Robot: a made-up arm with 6 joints. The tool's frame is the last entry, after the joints. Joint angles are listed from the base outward.
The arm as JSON. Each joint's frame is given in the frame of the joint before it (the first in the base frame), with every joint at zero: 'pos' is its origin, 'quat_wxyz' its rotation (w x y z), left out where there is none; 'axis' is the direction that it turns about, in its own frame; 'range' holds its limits. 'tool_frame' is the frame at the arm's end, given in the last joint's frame.
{
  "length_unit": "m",
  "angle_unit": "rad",
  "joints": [
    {
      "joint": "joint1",
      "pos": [
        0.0,
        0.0,
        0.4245
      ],
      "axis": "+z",
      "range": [
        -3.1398,
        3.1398
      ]
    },
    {
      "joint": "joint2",
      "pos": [
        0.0,
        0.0,
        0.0
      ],
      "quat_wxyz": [
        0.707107,
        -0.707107,
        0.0,
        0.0
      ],
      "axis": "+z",
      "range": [
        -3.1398,
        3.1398
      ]
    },
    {
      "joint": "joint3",
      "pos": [
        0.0,
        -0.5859,
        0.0
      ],
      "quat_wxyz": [
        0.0,
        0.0,
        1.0,
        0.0
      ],
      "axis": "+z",
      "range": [
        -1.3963,
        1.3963
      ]
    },
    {
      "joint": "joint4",
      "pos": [
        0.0,
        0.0,
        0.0
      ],
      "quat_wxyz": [
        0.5,
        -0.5,
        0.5,
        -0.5
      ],
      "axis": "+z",
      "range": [
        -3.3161,
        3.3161
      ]
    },
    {
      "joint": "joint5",
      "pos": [
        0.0,
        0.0,
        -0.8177
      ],
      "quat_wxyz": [
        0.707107,
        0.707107,
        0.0,
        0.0
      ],
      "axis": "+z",
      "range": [
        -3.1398,
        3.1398
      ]
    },
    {
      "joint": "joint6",
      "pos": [
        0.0,
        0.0,
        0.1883
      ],
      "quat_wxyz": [
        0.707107,
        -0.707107,
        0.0,
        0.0
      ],
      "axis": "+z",
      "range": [
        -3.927,
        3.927
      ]
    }
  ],
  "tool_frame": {
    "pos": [
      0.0,
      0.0,
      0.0
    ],
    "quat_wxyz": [
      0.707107,
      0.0,
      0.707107,
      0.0
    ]
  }
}
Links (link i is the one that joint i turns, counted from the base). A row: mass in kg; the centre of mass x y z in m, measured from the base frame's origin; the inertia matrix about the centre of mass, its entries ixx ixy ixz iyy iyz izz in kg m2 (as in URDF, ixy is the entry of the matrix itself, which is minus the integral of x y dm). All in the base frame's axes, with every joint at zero. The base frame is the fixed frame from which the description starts. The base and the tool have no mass.
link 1: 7.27; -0.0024 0.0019 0.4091; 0.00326 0 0 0.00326 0 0.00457
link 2: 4.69; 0.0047 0.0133 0.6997; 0.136 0 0 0.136 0 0.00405
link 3: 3.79; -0.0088 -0.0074 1.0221; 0.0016 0 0 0.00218 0 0.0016
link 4: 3.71; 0.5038 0.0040 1.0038; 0.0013 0 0 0.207 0 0.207
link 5: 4.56; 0.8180 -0.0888 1.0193; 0.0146 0 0 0.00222 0 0.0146
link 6: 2.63; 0.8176 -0.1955 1.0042; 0.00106 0 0 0.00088 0 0.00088
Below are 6 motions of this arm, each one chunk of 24 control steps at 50 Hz.
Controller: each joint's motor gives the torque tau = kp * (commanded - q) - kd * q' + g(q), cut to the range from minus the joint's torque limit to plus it. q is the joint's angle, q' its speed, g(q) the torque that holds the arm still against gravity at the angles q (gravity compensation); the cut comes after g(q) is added. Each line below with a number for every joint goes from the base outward.
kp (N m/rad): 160 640 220 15 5.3 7.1
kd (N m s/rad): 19 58 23 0.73 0.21 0.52
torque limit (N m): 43 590 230 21 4.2 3.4
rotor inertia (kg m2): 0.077 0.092 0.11 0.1 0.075 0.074
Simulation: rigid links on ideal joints. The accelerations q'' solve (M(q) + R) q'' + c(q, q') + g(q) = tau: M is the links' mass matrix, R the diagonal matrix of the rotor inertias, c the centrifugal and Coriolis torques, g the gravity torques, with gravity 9.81 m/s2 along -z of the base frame. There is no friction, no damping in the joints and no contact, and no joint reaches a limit. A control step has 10 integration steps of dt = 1/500 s. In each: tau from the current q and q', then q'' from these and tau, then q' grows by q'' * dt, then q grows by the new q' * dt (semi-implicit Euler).
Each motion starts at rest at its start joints. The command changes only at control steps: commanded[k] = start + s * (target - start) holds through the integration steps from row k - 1 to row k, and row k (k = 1, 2, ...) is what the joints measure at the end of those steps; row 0 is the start. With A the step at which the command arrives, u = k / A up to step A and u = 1 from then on. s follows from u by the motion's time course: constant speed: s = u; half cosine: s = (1 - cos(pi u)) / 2; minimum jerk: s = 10 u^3 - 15 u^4 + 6 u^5; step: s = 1 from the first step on.
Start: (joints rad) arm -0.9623 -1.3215 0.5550 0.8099 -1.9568 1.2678
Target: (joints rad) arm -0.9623 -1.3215 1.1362 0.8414 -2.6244 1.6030
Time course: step
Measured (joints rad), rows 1 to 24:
1: -0.9628 -1.3141 0.5707 0.7978 -1.9689 1.2745
2: -0.9639 -1.2981 0.6064 0.7698 -2.0007 1.2922
3: -0.9652 -1.2787 0.6527 0.7333 -2.0491 1.3191
4: -0.9663 -1.2594 0.7027 0.6938 -2.1110 1.3533
5: -0.9671 -1.2428 0.7515 0.6554 -2.1834 1.3927
6: -0.9675 -1.2301 0.7963 0.6208 -2.2634 1.4351
7: -0.9675 -1.2217 0.8358 0.5917 -2.3482 1.4787
8: -0.9671 -1.2175 0.8697 0.5689 -2.4352 1.5217
9: -0.9665 -1.2169 0.8988 0.5528 -2.5221 1.5626
10: -0.9655 -1.2192 0.9238 0.5436 -2.6065 1.6003
11: -0.9642 -1.2238 0.9458 0.5411 -2.6865 1.6336
12: -0.9628 -1.2301 0.9657 0.5451 -2.7602 1.6620
13: -0.9612 -1.2374 0.9840 0.5556 -2.8259 1.6851
14: -0.9594 -1.2456 1.0012 0.5720 -2.8825 1.7026
15: -0.9576 -1.2542 1.0178 0.5940 -2.9288 1.7146
16: -0.9556 -1.2631 1.0339 0.6210 -2.9642 1.7213
17: -0.9535 -1.2721 1.0497 0.6523 -2.9883 1.7231
18: -0.9514 -1.2811 1.0652 0.6872 -3.0010 1.7205
19: -0.9493 -1.2902 1.0804 0.7247 -3.0026 1.7140
20: -0.9472 -1.2991 1.0954 0.7639 -2.9937 1.7044
21: -0.9452 -1.3079 1.1100 0.8038 -2.9750 1.6923
22: -0.9433 -1.3165 1.1244 0.8435 -2.9476 1.6783
23: -0.9416 -1.3250 1.1383 0.8819 -2.9127 1.6632
24: -0.9400 -1.3332 1.1519 0.9183 -2.8715 1.6476

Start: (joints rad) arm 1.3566 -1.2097 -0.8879 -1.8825 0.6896 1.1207
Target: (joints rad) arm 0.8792 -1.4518 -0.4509 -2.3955 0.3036 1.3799
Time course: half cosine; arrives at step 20
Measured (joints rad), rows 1 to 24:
1: 1.3566 -1.2097 -0.8879 -1.8826 0.6896 1.1207
2: 1.3563 -1.2100 -0.8879 -1.8830 0.6893 1.1209
3: 1.3555 -1.2107 -0.8878 -1.8841 0.6886 1.1214
4: 1.3538 -1.2121 -0.8875 -1.8866 0.6871 1.1225
5: 1.3507 -1.2145 -0.8870 -1.8910 0.6843 1.1245
6: 1.3458 -1.2182 -0.8859 -1.8979 0.6797 1.1278
7: 1.3387 -1.2234 -0.8841 -1.9079 0.6730 1.1326
8: 1.3290 -1.2301 -0.8813 -1.9213 0.6635 1.1391
9: 1.3165 -1.2385 -0.8771 -1.9383 0.6510 1.1477
10: 1.3008 -1.2485 -0.8712 -1.9589 0.6350 1.1585
11: 1.2820 -1.2601 -0.8634 -1.9827 0.6153 1.1714
12: 1.2600 -1.2729 -0.8533 -2.0092 0.5919 1.1864
13: 1.2351 -1.2867 -0.8406 -2.0378 0.5646 1.2035
14: 1.2074 -1.3014 -0.8252 -2.0674 0.5337 1.2223
15: 1.1773 -1.3164 -0.8069 -2.0970 0.4994 1.2425
16: 1.1452 -1.3315 -0.7856 -2.1257 0.4623 1.2638
17: 1.1118 -1.3463 -0.7613 -2.1525 0.4228 1.2856
18: 1.0775 -1.3605 -0.7343 -2.1767 0.3817 1.3075
19: 1.0432 -1.3738 -0.7048 -2.1976 0.3400 1.3290
20: 1.0097 -1.3860 -0.6732 -2.2151 0.2987 1.3495
21: 0.9777 -1.3970 -0.6401 -2.2294 0.2587 1.3685
22: 0.9480 -1.4068 -0.6060 -2.2412 0.2211 1.3856
23: 0.9210 -1.4154 -0.5716 -2.2514 0.1867 1.4006
24: 0.8972 -1.4231 -0.5376 -2.2611 0.1563 1.4132

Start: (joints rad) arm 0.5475 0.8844 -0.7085 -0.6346 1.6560 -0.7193
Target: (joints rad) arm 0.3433 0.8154 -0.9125 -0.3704 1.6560 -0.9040
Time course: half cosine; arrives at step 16
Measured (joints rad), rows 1 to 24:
1: 0.5475 0.8844 -0.7085 -0.6345 1.6560 -0.7193
2: 0.5474 0.8842 -0.7087 -0.6342 1.6560 -0.7196
3: 0.5471 0.8838 -0.7092 -0.6331 1.6560 -0.7202
4: 0.5464 0.8828 -0.7104 -0.6307 1.6559 -0.7216
5: 0.5452 0.8812 -0.7123 -0.6264 1.6558 -0.7242
6: 0.5433 0.8788 -0.7154 -0.6196 1.6556 -0.7282
7: 0.5404 0.8756 -0.7198 -0.6097 1.6554 -0.7339
8: 0.5362 0.8714 -0.7256 -0.5961 1.6552 -0.7417
9: 0.5308 0.8663 -0.7330 -0.5786 1.6548 -0.7516
10: 0.5237 0.8604 -0.7419 -0.5568 1.6545 -0.7636
11: 0.5151 0.8540 -0.7523 -0.5308 1.6541 -0.7777
12: 0.5047 0.8471 -0.7640 -0.5008 1.6536 -0.7935
13: 0.4926 0.8402 -0.7767 -0.4674 1.6532 -0.8107
14: 0.4790 0.8334 -0.7902 -0.4314 1.6529 -0.8288
15: 0.4640 0.8271 -0.8041 -0.3939 1.6525 -0.8471
16: 0.4479 0.8215 -0.8180 -0.3565 1.6523 -0.8652
17: 0.4313 0.8170 -0.8314 -0.3207 1.6523 -0.8822
18: 0.4145 0.8135 -0.8440 -0.2881 1.6524 -0.8977
19: 0.3980 0.8111 -0.8557 -0.2601 1.6527 -0.9112
20: 0.3822 0.8096 -0.8662 -0.2378 1.6532 -0.9225
21: 0.3675 0.8091 -0.8756 -0.2218 1.6539 -0.9315
22: 0.3541 0.8091 -0.8839 -0.2126 1.6547 -0.9382
23: 0.3423 0.8097 -0.8911 -0.2101 1.6557 -0.9425
24: 0.3322 0.8107 -0.8974 -0.2141 1.6567 -0.9446

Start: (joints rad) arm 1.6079 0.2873 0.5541 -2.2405 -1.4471 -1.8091
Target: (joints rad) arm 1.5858 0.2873 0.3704 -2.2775 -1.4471 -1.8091
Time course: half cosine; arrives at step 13
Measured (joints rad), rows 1 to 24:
1: 1.6079 0.2873 0.5540 -2.2406 -1.4471 -1.8091
2: 1.6079 0.2871 0.5537 -2.2409 -1.4471 -1.8091
3: 1.6077 0.2867 0.5528 -2.2420 -1.4472 -1.8092
4: 1.6075 0.2859 0.5510 -2.2441 -1.4474 -1.8094
5: 1.6071 0.2847 0.5479 -2.2478 -1.4477 -1.8096
6: 1.6066 0.2828 0.5433 -2.2533 -1.4482 -1.8100
7: 1.6058 0.2805 0.5371 -2.2609 -1.4488 -1.8104
8: 1.6048 0.2777 0.5293 -2.2705 -1.4496 -1.8109
9: 1.6037 0.2746 0.5200 -2.2820 -1.4506 -1.8114
10: 1.6023 0.2714 0.5095 -2.2950 -1.4516 -1.8119
11: 1.6009 0.2683 0.4981 -2.3090 -1.4527 -1.8123
12: 1.5994 0.2655 0.4862 -2.3233 -1.4538 -1.8126
13: 1.5980 0.2633 0.4743 -2.3369 -1.4548 -1.8128
14: 1.5967 0.2618 0.4629 -2.3492 -1.4556 -1.8127
15: 1.5956 0.2611 0.4522 -2.3592 -1.4562 -1.8126
16: 1.5946 0.2612 0.4423 -2.3667 -1.4566 -1.8122
17: 1.5938 0.2621 0.4332 -2.3713 -1.4567 -1.8118
18: 1.5932 0.2637 0.4250 -2.3730 -1.4565 -1.8112
19: 1.5929 0.2658 0.4175 -2.3717 -1.4561 -1.8106
20: 1.5926 0.2682 0.4106 -2.3676 -1.4554 -1.8100
21: 1.5925 0.2710 0.4042 -2.3609 -1.4545 -1.8095
22: 1.5925 0.2740 0.3982 -2.3520 -1.4534 -1.8089
23: 1.5926 0.2771 0.3925 -2.3412 -1.4522 -1.8085
24: 1.5928 0.2802 0.3871 -2.3289 -1.4508 -1.8081

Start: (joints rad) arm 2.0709 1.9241 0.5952 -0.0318 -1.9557 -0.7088
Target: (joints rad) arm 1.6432 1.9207 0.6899 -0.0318 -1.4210 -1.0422
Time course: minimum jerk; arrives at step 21
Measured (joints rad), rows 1 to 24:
1: 2.0709 1.9241 0.5952 -0.0318 -1.9557 -0.7088
2: 2.0709 1.9241 0.5952 -0.0318 -1.9556 -0.7089
3: 2.0708 1.9241 0.5953 -0.0319 -1.9553 -0.7091
4: 2.0706 1.9242 0.5955 -0.0321 -1.9546 -0.7098
5: 2.0701 1.9244 0.5960 -0.0326 -1.9529 -0.7113
6: 2.0692 1.9247 0.5968 -0.0334 -1.9497 -0.7141
7: 2.0677 1.9251 0.5981 -0.0346 -1.9444 -0.7186
8: 2.0653 1.9256 0.5999 -0.0364 -1.9362 -0.7253
9: 2.0619 1.9263 0.6023 -0.0386 -1.9244 -0.7347
10: 2.0573 1.9271 0.6053 -0.0414 -1.9084 -0.7472
11: 2.0511 1.9280 0.6091 -0.0448 -1.8874 -0.7630
12: 2.0432 1.9289 0.6134 -0.0485 -1.8612 -0.7822
13: 2.0336 1.9299 0.6184 -0.0526 -1.8295 -0.8048
14: 2.0220 1.9307 0.6239 -0.0568 -1.7922 -0.8304
15: 2.0085 1.9315 0.6298 -0.0609 -1.7497 -0.8585
16: 1.9932 1.9320 0.6360 -0.0648 -1.7026 -0.8886
17: 1.9760 1.9323 0.6425 -0.0680 -1.6515 -0.9198
18: 1.9573 1.9322 0.6490 -0.0705 -1.5976 -0.9513
19: 1.9371 1.9319 0.6554 -0.0719 -1.5422 -0.9820
20: 1.9157 1.9311 0.6618 -0.0720 -1.4865 -1.0112
21: 1.8934 1.9299 0.6678 -0.0706 -1.4320 -1.0380
22: 1.8705 1.9285 0.6737 -0.0677 -1.3799 -1.0616
23: 1.8470 1.9267 0.6792 -0.0631 -1.3317 -1.0817
24: 1.8234 1.9246 0.6846 -0.0570 -1.2882 -1.0979

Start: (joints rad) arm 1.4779 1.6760 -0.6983 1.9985 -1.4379 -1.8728
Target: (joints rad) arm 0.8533 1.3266 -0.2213 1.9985 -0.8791 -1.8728
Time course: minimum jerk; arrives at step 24
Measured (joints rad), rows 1 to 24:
1: 1.4779 1.6760 -0.6983 1.9985 -1.4379 -1.8728
2: 1.4778 1.6760 -0.6983 1.9986 -1.4378 -1.8728
3: 1.4776 1.6758 -0.6983 1.9987 -1.4376 -1.8728
4: 1.4770 1.6753 -0.6983 1.9993 -1.4370 -1.8730
5: 1.4757 1.6744 -0.6982 2.0004 -1.4357 -1.8732
6: 1.4734 1.6726 -0.6980 2.0024 -1.4332 -1.8735
7: 1.4694 1.6698 -0.6976 2.0059 -1.4290 -1.8741
8: 1.4635 1.6656 -0.6967 2.0112 -1.4225 -1.8750
9: 1.4550 1.6598 -0.6952 2.0189 -1.4129 -1.8761
10: 1.4436 1.6521 -0.6928 2.0296 -1.3997 -1.8776
11: 1.4289 1.6423 -0.6891 2.0440 -1.3822 -1.8795
12: 1.4107 1.6304 -0.6838 2.0627 -1.3599 -1.8816
13: 1.3889 1.6165 -0.6765 2.0864 -1.3323 -1.8839
14: 1.3635 1.6006 -0.6667 2.1155 -1.2992 -1.8865
15: 1.3350 1.5830 -0.6540 2.1506 -1.2606 -1.8892
16: 1.3037 1.5640 -0.6382 2.1917 -1.2165 -1.8918
17: 1.2702 1.5439 -0.6189 2.2383 -1.1675 -1.8944
18: 1.2354 1.5232 -0.5960 2.2892 -1.1142 -1.8967
19: 1.2001 1.5023 -0.5695 2.3425 -1.0576 -1.8987
20: 1.1651 1.4816 -0.5396 2.3953 -0.9990 -1.9003
21: 1.1314 1.4615 -0.5069 2.4439 -0.9399 -1.9012
22: 1.0995 1.4422 -0.4720 2.4845 -0.8818 -1.9016
23: 1.0699 1.4242 -0.4355 2.5132 -0.8265 -1.9012
24: 1.0430 1.4075 -0.3983 2.5267 -0.7755 -1.9002

